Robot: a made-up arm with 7 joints. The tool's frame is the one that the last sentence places.
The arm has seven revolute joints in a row. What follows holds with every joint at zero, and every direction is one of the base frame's. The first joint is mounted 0.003 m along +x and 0.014 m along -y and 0.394 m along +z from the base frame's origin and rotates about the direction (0, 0.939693, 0.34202). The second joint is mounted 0.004 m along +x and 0.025 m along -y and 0.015 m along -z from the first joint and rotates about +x. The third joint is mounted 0.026 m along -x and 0.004 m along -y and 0.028 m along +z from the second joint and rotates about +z. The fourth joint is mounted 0.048 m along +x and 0.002 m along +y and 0.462 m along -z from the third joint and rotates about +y. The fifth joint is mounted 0.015 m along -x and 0.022 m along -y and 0.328 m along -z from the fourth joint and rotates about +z. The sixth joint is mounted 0.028 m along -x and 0.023 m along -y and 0.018 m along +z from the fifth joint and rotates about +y. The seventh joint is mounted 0.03 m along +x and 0.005 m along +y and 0.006 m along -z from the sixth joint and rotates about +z. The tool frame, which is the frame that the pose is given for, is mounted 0.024 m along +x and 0.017 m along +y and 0.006 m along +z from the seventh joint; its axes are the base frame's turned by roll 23.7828, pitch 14.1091 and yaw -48.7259 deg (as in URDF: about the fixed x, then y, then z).
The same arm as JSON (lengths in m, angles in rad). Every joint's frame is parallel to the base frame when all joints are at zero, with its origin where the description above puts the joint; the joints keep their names.
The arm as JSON. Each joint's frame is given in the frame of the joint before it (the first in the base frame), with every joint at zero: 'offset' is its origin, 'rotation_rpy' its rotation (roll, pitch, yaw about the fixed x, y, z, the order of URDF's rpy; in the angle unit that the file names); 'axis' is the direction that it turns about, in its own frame. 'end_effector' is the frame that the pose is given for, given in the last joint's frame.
{"length_unit": "m", "angle_unit": "rad", "chain": [
  {"id": "joint 1", "offset": [0.003, -0.014, 0.394], "rotation_rpy": [0.0, 0.0, 0.0], "axis": [0.0, 0.9397, 0.342]},
  {"id": "joint 2", "offset": [0.004, -0.025, -0.015], "rotation_rpy": [0.0, 0.0, 0.0], "axis": [1.0, 0.0, 0.0]},
  {"id": "joint 3", "offset": [-0.026, -0.004, 0.028], "rotation_rpy": [0.0, 0.0, 0.0], "axis": [0.0, 0.0, 1.0]},
  {"id": "joint 4", "offset": [0.048, 0.002, -0.462], "rotation_rpy": [0.0, 0.0, 0.0], "axis": [0.0, 1.0, 0.0]},
  {"id": "joint 5", "offset": [-0.015, -0.022, -0.328], "rotation_rpy": [0.0, 0.0, 0.0], "axis": [0.0, 0.0, 1.0]},
  {"id": "joint 6", "offset": [-0.028, -0.023, 0.018], "rotation_rpy": [0.0, 0.0, 0.0], "axis": [0.0, 1.0, 0.0]},
  {"id": "joint 7", "offset": [0.03, 0.005, -0.006], "rotation_rpy": [0.0, 0.0, 0.0], "axis": [0.0, 0.0, 1.0]}
], "end_effector": {"offset": [0.024, 0.017, 0.006], "rotation_rpy": [0.4151, 0.2463, -0.8504]}}

